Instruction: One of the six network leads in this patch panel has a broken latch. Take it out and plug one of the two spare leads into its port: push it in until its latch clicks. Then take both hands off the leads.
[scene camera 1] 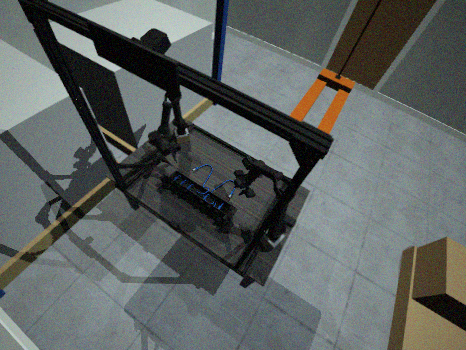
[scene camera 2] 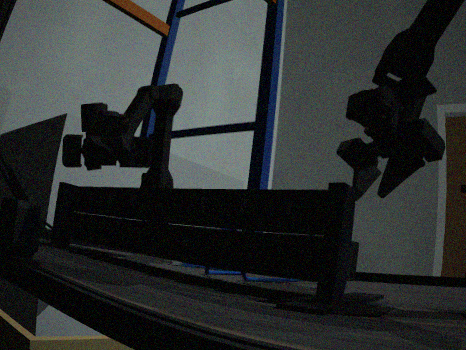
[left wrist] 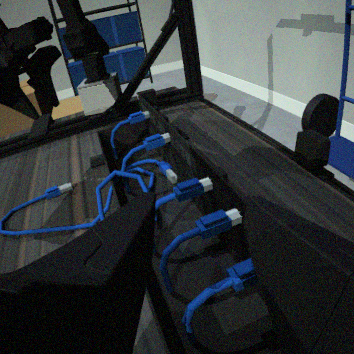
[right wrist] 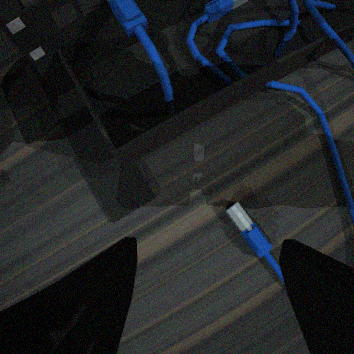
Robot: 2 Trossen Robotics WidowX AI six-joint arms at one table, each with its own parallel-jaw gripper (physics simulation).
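Places are measured from the left arm's base along level axes (x ahead, y left, z up), in centimetres.
Where they show: left gripper, fingertip midpoint: (scene camera 1: 174,164) (scene camera 2: 120,153) (left wrist: 200,206); right gripper, fingertip midpoint: (scene camera 1: 237,191) (scene camera 2: 366,198) (left wrist: 47,111) (right wrist: 209,250); left arm's base at its link origin: (scene camera 1: 181,131); right arm's base at its link origin: (scene camera 1: 273,235) (left wrist: 97,78).
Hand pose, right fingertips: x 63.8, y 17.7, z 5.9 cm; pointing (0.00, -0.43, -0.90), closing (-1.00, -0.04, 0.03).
Observation:
Things, the pixels of their top centre, and the offset from my right fingertips. "spot": a spot on its surface instead.
- spare lead's plug at a spot on its surface: (right wrist: 256,239) (left wrist: 51,187) spot: dx -5.4, dy +0.3, dz -11.6 cm
- spare lead at a spot on its surface: (scene camera 1: 201,166) spot: dx -32.9, dy -11.9, dz -12.2 cm
The black patch panel (scene camera 1: 197,202) (scene camera 2: 200,210) holds a row of blue leads. In the left wrist view one lead's plug (left wrist: 167,170) lies askew inside the panel, out of line with the others; it also shows in the right wrist view (right wrist: 220,8). Latches are too small to judge. A spare lead's plug (left wrist: 59,190) (right wrist: 256,239) lies on the table beside the panel. Another spare lead (scene camera 1: 202,166) lies farther left in scene camera 1. My right gripper (scene camera 2: 370,192) (right wrist: 209,250) is open above the spare plug. My left gripper (left wrist: 200,206) is partly open and empty over the panel's near end.
A black frame (scene camera 1: 240,105) spans the wooden table. In the left wrist view a black round-topped object (left wrist: 320,115) stands at the table's right edge. In scene camera 1 an orange pallet jack (scene camera 1: 305,102) and cardboard boxes (scene camera 1: 432,270) stand on the floor.

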